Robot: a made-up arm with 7 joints. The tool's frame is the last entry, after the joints. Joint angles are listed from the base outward.
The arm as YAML. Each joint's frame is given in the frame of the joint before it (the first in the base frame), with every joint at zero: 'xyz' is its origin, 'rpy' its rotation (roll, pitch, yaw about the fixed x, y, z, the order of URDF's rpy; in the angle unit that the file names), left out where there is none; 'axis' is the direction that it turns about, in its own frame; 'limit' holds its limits. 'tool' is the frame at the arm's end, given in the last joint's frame.
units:
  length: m
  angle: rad
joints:
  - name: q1
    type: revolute
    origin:
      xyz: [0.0, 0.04, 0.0]
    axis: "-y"
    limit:
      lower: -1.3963
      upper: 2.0
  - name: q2
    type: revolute
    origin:
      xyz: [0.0, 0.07, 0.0]
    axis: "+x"
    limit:
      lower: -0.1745
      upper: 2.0
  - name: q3
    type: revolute
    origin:
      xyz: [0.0, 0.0, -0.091]
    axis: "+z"
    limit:
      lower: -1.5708
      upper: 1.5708
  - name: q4
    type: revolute
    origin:
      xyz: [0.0, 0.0, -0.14]
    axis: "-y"
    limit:
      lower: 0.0
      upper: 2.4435
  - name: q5
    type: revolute
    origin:
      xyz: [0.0, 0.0, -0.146]
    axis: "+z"
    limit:
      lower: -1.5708
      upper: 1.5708
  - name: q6
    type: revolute
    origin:
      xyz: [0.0, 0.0, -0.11]
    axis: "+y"
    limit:
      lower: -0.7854
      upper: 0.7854
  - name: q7
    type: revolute
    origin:
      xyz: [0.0, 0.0, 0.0]
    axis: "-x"
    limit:
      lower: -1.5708
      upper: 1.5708
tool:
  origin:
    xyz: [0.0, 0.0, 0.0]
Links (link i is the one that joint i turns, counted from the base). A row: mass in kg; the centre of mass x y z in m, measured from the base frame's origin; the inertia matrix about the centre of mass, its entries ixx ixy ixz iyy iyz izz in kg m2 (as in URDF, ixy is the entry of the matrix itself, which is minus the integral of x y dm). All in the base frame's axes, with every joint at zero. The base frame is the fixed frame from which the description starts. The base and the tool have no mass.
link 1: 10; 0.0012 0.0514 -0.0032; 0.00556 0 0 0.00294 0 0.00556
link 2: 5.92; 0.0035 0.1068 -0.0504; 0.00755 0 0 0.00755 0 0.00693
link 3: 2.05; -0.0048 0.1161 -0.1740; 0.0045 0 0 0.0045 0 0.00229
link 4: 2.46; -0.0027 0.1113 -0.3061; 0.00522 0 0 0.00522 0 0.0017
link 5: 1.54; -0.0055 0.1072 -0.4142; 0.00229 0 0 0.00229 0 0.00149
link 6: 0.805; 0.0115 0.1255 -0.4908; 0.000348 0 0 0.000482 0 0.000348
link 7: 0.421; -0.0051 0.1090 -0.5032; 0.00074 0 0 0.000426 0 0.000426
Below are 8 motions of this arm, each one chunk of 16 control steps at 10 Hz.
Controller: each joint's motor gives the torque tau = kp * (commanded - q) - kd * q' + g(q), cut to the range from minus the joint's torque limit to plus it. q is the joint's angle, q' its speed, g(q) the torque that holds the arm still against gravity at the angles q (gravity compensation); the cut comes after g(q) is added. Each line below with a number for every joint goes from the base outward.
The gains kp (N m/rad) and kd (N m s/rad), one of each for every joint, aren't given. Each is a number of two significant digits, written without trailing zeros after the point. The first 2 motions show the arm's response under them.
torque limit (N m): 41 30 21 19 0.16 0.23 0.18
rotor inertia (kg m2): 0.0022 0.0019 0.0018 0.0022 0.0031 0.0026 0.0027
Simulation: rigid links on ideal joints. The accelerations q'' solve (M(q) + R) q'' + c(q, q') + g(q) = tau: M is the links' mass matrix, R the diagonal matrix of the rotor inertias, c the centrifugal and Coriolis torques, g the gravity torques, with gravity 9.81 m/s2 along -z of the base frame. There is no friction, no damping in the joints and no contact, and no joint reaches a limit. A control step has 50 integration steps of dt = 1/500 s. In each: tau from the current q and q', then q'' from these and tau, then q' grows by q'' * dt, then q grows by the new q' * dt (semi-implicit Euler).
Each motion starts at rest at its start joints. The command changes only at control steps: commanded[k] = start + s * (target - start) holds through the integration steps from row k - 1 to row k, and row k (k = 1, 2, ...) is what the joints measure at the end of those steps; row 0 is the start. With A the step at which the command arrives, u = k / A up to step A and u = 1 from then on. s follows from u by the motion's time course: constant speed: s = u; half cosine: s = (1 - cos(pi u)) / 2; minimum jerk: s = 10 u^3 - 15 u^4 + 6 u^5; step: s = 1 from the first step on.
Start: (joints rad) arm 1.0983 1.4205 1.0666 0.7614 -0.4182 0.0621 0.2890
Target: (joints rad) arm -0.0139 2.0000 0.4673 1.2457 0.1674 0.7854 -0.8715
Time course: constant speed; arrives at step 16
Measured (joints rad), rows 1 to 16:
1: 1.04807 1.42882 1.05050 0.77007 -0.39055 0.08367 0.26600
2: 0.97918 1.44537 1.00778 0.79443 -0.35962 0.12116 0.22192
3: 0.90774 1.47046 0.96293 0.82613 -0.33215 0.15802 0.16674
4: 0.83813 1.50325 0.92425 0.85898 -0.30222 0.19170 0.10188
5: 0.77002 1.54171 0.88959 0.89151 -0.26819 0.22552 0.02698
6: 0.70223 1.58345 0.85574 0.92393 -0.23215 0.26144 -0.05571
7: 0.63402 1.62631 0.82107 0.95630 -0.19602 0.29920 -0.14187
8: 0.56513 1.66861 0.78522 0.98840 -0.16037 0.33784 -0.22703
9: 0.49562 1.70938 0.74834 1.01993 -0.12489 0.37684 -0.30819
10: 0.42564 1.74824 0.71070 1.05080 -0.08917 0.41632 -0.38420
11: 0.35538 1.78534 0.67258 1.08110 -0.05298 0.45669 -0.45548
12: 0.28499 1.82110 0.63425 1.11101 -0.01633 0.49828 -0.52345
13: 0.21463 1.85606 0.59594 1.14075 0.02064 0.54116 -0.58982
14: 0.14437 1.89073 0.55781 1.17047 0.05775 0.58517 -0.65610
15: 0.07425 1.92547 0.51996 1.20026 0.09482 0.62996 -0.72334
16: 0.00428 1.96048 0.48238 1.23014 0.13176 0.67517 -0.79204
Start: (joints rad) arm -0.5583 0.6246 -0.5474 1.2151 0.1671 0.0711 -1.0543
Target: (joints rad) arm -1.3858 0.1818 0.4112 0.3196 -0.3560 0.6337 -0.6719
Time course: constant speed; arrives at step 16
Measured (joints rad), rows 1 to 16:
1: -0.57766 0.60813 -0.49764 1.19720 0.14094 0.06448 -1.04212
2: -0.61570 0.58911 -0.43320 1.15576 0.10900 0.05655 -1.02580
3: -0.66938 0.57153 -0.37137 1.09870 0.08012 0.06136 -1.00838
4: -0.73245 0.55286 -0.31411 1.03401 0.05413 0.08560 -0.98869
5: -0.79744 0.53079 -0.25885 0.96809 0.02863 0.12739 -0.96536
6: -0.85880 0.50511 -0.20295 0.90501 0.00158 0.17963 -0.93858
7: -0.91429 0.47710 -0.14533 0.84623 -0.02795 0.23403 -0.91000
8: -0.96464 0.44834 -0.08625 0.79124 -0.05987 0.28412 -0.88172
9: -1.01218 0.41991 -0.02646 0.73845 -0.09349 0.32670 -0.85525
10: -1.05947 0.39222 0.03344 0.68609 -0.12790 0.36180 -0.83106
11: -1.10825 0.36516 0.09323 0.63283 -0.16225 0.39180 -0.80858
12: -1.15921 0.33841 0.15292 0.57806 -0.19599 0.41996 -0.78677
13: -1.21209 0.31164 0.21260 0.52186 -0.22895 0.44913 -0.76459
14: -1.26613 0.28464 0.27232 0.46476 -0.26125 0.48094 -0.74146
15: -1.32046 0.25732 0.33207 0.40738 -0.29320 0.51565 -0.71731
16: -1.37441 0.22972 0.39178 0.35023 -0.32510 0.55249 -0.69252
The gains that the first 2 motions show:
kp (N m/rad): 38 21 18 21 0.78 0.11 0.13
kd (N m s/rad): 2.7 4.2 1.4 2.2 0.11 0.032 0.021
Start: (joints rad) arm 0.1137 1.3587 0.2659 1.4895 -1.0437 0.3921 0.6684
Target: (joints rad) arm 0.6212 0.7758 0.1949 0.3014 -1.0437 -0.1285 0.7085
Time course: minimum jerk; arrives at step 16
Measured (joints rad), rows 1 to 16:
1: 0.11461 1.35835 0.26569 1.48842 -1.04391 0.39135 0.66819
2: 0.12052 1.35580 0.26465 1.48046 -1.04511 0.38635 0.66666
3: 0.13552 1.34831 0.26328 1.45642 -1.04731 0.37373 0.66237
4: 0.16190 1.33333 0.26232 1.40851 -1.04969 0.35344 0.65503
5: 0.20001 1.30938 0.26200 1.33339 -1.05126 0.32848 0.64586
6: 0.24834 1.27625 0.26197 1.23239 -1.05136 0.30271 0.63700
7: 0.30380 1.23480 0.26125 1.11043 -1.04970 0.27896 0.63067
8: 0.36218 1.18640 0.25823 0.97479 -1.04635 0.25786 0.62863
9: 0.41897 1.13214 0.25121 0.83414 -1.04199 0.23748 0.63212
10: 0.47055 1.07266 0.23984 0.69746 -1.03788 0.21392 0.64185
11: 0.51470 1.00901 0.22586 0.57314 -1.03528 0.18315 0.65781
12: 0.55041 0.94375 0.21213 0.46827 -1.03469 0.14310 0.67893
13: 0.57738 0.88107 0.20099 0.38797 -1.03584 0.09459 0.70285
14: 0.59581 0.82594 0.19339 0.33448 -1.03804 0.04094 0.72619
15: 0.60667 0.78281 0.18915 0.30610 -1.04056 -0.01293 0.74509
16: 0.61219 0.75429 0.18754 0.29637 -1.04283 -0.06188 0.75610

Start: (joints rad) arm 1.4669 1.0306 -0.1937 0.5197 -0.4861 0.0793 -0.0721
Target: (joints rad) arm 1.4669 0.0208 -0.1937 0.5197 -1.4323 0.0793 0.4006
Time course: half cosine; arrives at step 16
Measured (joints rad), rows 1 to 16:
1: 1.46727 1.02933 -0.19262 0.51928 -0.48950 0.07986 -0.07190
2: 1.46839 1.02340 -0.18971 0.51824 -0.50278 0.08264 -0.07084
3: 1.47000 1.00844 -0.18597 0.51705 -0.53032 0.08909 -0.06749
4: 1.47152 0.98033 -0.18262 0.51602 -0.57350 0.09919 -0.05936
5: 1.47241 0.93621 -0.18055 0.51514 -0.63152 0.11194 -0.04334
6: 1.47236 0.87507 -0.18015 0.51424 -0.70234 0.12582 -0.01671
7: 1.47127 0.79781 -0.18144 0.51326 -0.78327 0.13901 0.02182
8: 1.46929 0.70703 -0.18413 0.51225 -0.87119 0.14945 0.07147
9: 1.46673 0.60658 -0.18779 0.51140 -0.96277 0.15505 0.12929
10: 1.46402 0.50106 -0.19196 0.51093 -1.05448 0.15412 0.19084
11: 1.46163 0.39537 -0.19621 0.51105 -1.14277 0.14589 0.25114
12: 1.45999 0.29432 -0.20021 0.51190 -1.22414 0.13074 0.30565
13: 1.45947 0.20233 -0.20373 0.51352 -1.29535 0.11016 0.35094
14: 1.46018 0.12324 -0.20662 0.51586 -1.35353 0.08640 0.38493
15: 1.46202 0.06021 -0.20880 0.51872 -1.39638 0.06196 0.40685
16: 1.46457 0.01562 -0.21026 0.52179 -1.42223 0.03912 0.41696

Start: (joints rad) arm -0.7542 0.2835 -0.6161 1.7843 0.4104 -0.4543 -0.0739
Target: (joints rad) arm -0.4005 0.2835 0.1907 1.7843 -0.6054 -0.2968 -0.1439
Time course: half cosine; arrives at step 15
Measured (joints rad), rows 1 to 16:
1: -0.75356 0.28276 -0.61256 1.78386 0.40660 -0.45357 -0.07264
2: -0.74941 0.28070 -0.59810 1.78247 0.39131 -0.45056 -0.06846
3: -0.73754 0.27800 -0.56684 1.78045 0.35865 -0.44417 -0.06196
4: -0.71553 0.27566 -0.51675 1.77857 0.30641 -0.43428 -0.05587
5: -0.68391 0.27436 -0.44965 1.77744 0.23545 -0.42145 -0.05350
6: -0.64553 0.27443 -0.37005 1.77738 0.14887 -0.40652 -0.05718
7: -0.60409 0.27584 -0.28345 1.77833 0.05106 -0.39050 -0.06732
8: -0.56279 0.27824 -0.19493 1.77992 -0.05308 -0.37440 -0.08253
9: -0.52380 0.28117 -0.10857 1.78166 -0.15867 -0.35893 -0.10039
10: -0.48835 0.28423 -0.02768 1.78324 -0.26102 -0.34441 -0.11852
11: -0.45728 0.28720 0.04484 1.78459 -0.35575 -0.33084 -0.13524
12: -0.43141 0.28997 0.10620 1.78579 -0.43887 -0.31814 -0.14971
13: -0.41168 0.29245 0.15383 1.78689 -0.50689 -0.30639 -0.16168
14: -0.39891 0.29455 0.18560 1.78781 -0.55693 -0.29587 -0.17107
15: -0.39365 0.29615 0.20004 1.78843 -0.58691 -0.28707 -0.17771
16: -0.39455 0.29593 0.20064 1.78816 -0.60027 -0.28171 -0.17973

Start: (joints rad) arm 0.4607 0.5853 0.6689 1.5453 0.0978 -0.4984 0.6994
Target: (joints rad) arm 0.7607 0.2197 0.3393 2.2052 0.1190 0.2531 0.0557
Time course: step
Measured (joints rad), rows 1 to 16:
1: 0.57484 0.47430 0.58196 1.79590 0.10079 -0.30110 0.58609
2: 0.76633 0.35332 0.31660 2.05488 0.10914 -0.05705 0.34422
3: 0.84870 0.25695 0.20150 2.20053 0.12450 0.08887 0.19981
4: 0.81751 0.21642 0.26039 2.24851 0.13373 0.11915 0.15015
5: 0.76487 0.21460 0.33061 2.23060 0.12516 0.11846 0.10311
6: 0.74193 0.21902 0.35443 2.20447 0.11707 0.14651 0.04772
7: 0.74625 0.22016 0.35009 2.19504 0.11680 0.19449 0.00799
8: 0.75798 0.21960 0.34085 2.19826 0.11908 0.23543 -0.00349
9: 0.76443 0.21929 0.33691 2.20405 0.11997 0.25657 0.00821
10: 0.76432 0.21953 0.33755 2.20693 0.11940 0.26134 0.02938
11: 0.76176 0.21983 0.33910 2.20677 0.11873 0.25914 0.04856
12: 0.76005 0.21988 0.33972 2.20560 0.11865 0.25659 0.06072
13: 0.75985 0.21976 0.33955 2.20487 0.11896 0.25552 0.06577
14: 0.76036 0.21965 0.33925 2.20482 0.11923 0.25525 0.06580
15: 0.76078 0.21963 0.33915 2.20506 0.11926 0.25491 0.06318
16: 0.76089 0.21966 0.33922 2.20525 0.11914 0.25429 0.05979

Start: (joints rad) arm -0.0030 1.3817 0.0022 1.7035 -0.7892 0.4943 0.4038
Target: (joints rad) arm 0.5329 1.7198 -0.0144 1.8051 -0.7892 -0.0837 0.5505
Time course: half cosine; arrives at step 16
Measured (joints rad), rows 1 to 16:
1: 0.00008 1.38199 0.00044 1.70369 -0.78904 0.49326 0.40493
2: 0.01071 1.38371 -0.00388 1.70490 -0.78850 0.48832 0.40954
3: 0.03079 1.38878 -0.00856 1.70805 -0.78765 0.47653 0.41884
4: 0.06061 1.39901 -0.01167 1.71330 -0.78678 0.45662 0.43171
5: 0.09932 1.41547 -0.01248 1.72030 -0.78616 0.42914 0.44560
6: 0.14516 1.43815 -0.01130 1.72856 -0.78593 0.39563 0.45810
7: 0.19595 1.46619 -0.00895 1.73766 -0.78608 0.35767 0.46797
8: 0.24934 1.49810 -0.00635 1.74728 -0.78652 0.31639 0.47535
9: 0.30310 1.53222 -0.00412 1.75712 -0.78713 0.27253 0.48136
10: 0.35513 1.56687 -0.00253 1.76686 -0.78778 0.22671 0.48730
11: 0.40350 1.60058 -0.00159 1.77616 -0.78839 0.17980 0.49412
12: 0.44646 1.63204 -0.00113 1.78463 -0.78891 0.13306 0.50211
13: 0.48246 1.66012 -0.00099 1.79196 -0.78934 0.08812 0.51091
14: 0.51014 1.68385 -0.00103 1.79782 -0.78969 0.04683 0.51974
15: 0.52844 1.70241 -0.00117 1.80198 -0.78997 0.01105 0.52764
16: 0.53665 1.71517 -0.00138 1.80426 -0.79017 -0.01752 0.53373

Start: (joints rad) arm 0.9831 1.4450 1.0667 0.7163 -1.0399 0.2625 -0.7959
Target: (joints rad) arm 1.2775 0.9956 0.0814 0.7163 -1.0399 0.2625 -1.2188
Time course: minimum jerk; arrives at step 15
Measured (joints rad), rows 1 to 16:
1: 0.98384 1.44492 1.06513 0.71637 -1.03959 0.26294 -0.79616
2: 0.98837 1.44412 1.05444 0.71693 -1.03789 0.26575 -0.79821
3: 0.99898 1.44087 1.02556 0.71871 -1.03508 0.27214 -0.80503
4: 1.01659 1.43256 0.97297 0.72172 -1.03279 0.28102 -0.82008
5: 1.04117 1.41642 0.89608 0.72503 -1.03210 0.29024 -0.84574
6: 1.07172 1.39023 0.79815 0.72723 -1.03282 0.29840 -0.88211
7: 1.10628 1.35288 0.68482 0.72714 -1.03414 0.30510 -0.92678
8: 1.14216 1.30475 0.56312 0.72439 -1.03550 0.31021 -0.97556
9: 1.17640 1.24792 0.44084 0.71975 -1.03695 0.31281 -1.02403
10: 1.20650 1.18599 0.32613 0.71489 -1.03904 0.31111 -1.06895
11: 1.23092 1.12368 0.22683 0.71159 -1.04230 0.30321 -1.10888
12: 1.24909 1.06613 0.14938 0.71082 -1.04668 0.28832 -1.14364
13: 1.26113 1.01811 0.09741 0.71230 -1.05133 0.26774 -1.17318
14: 1.26776 0.98323 0.07048 0.71475 -1.05485 0.24503 -1.19678
15: 1.27056 0.96325 0.06300 0.71652 -1.05570 0.22525 -1.21335
16: 1.27199 0.95729 0.06528 0.71655 -1.05312 0.21343 -1.22260

